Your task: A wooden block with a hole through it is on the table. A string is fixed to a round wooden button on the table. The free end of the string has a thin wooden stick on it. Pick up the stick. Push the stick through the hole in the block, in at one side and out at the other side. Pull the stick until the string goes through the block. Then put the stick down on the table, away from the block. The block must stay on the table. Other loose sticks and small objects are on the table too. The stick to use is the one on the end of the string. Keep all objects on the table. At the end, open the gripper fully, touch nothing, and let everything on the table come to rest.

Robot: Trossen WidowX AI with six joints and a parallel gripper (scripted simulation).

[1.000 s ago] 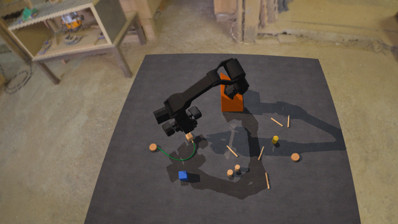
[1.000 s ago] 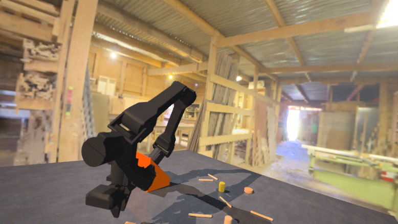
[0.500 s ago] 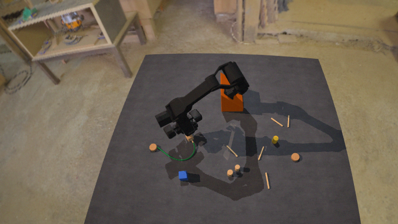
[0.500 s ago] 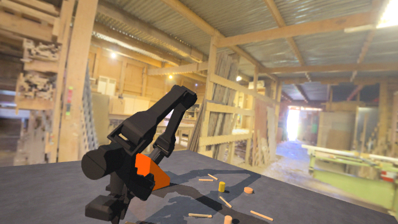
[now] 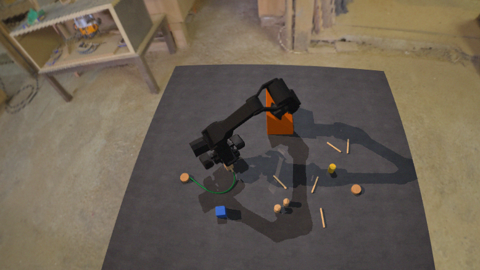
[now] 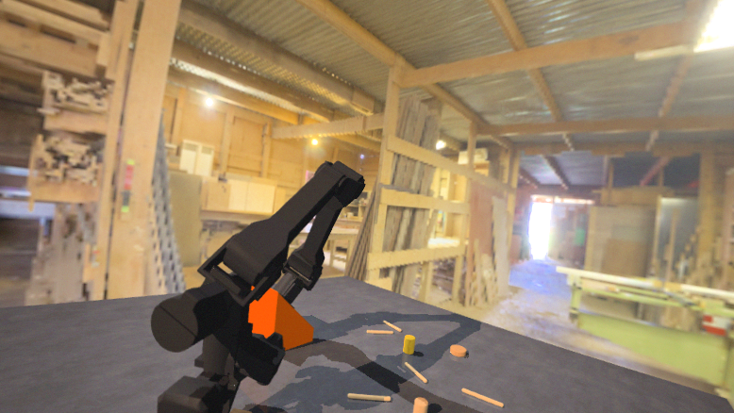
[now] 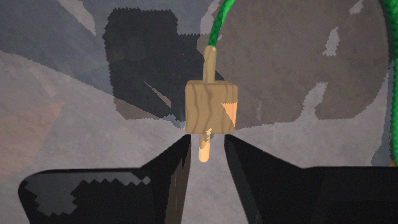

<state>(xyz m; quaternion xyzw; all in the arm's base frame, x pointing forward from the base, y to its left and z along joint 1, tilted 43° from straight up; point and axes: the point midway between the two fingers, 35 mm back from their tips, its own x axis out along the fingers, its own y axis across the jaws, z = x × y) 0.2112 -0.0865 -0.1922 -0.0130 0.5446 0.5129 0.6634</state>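
Now: gripper tip 2 cm short of the wooden block and 2 cm to the right of it. From my gripper tip the other things lie so: blue cube: 23 cm ahead, 3 cm to the left, 1 cm above; thin wooden stick: 3 cm ahead, 3 cm to the left; round wooden button: 10 cm ahead, 16 cm to the right, 1 cm below.
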